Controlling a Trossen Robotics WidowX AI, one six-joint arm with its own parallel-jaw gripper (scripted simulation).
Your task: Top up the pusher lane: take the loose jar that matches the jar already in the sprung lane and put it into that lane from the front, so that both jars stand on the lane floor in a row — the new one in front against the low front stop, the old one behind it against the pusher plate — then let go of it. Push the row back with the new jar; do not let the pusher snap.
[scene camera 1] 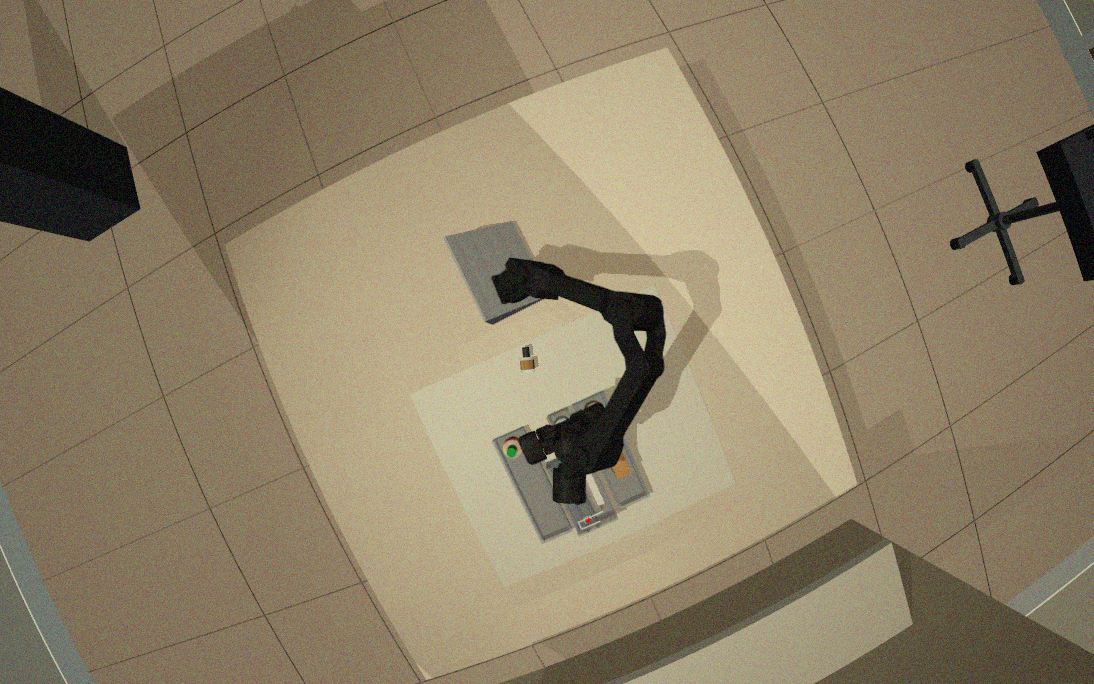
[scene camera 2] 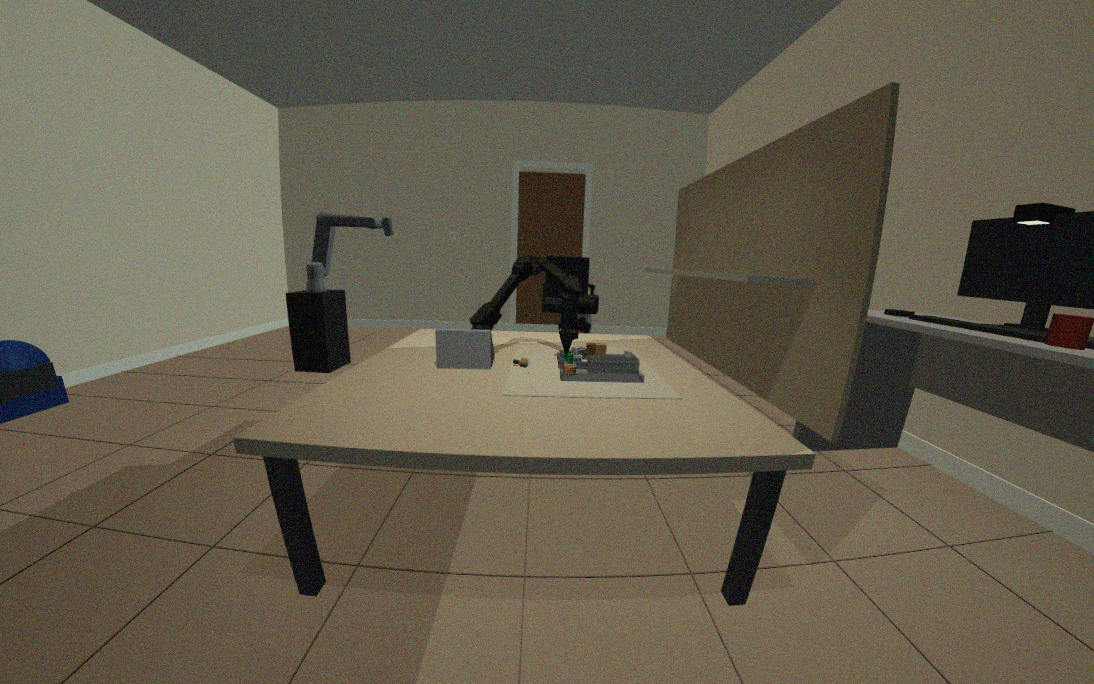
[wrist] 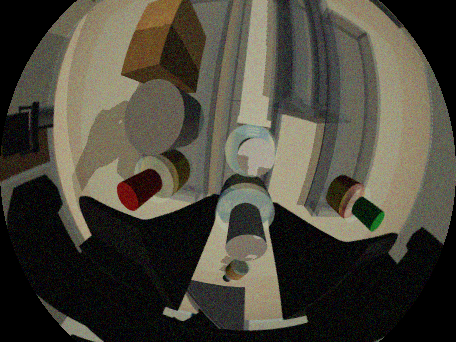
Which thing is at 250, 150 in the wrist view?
A pale blue jar.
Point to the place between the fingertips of my gripper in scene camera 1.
562, 425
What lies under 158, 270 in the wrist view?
My gripper.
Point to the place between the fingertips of my gripper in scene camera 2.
566, 352
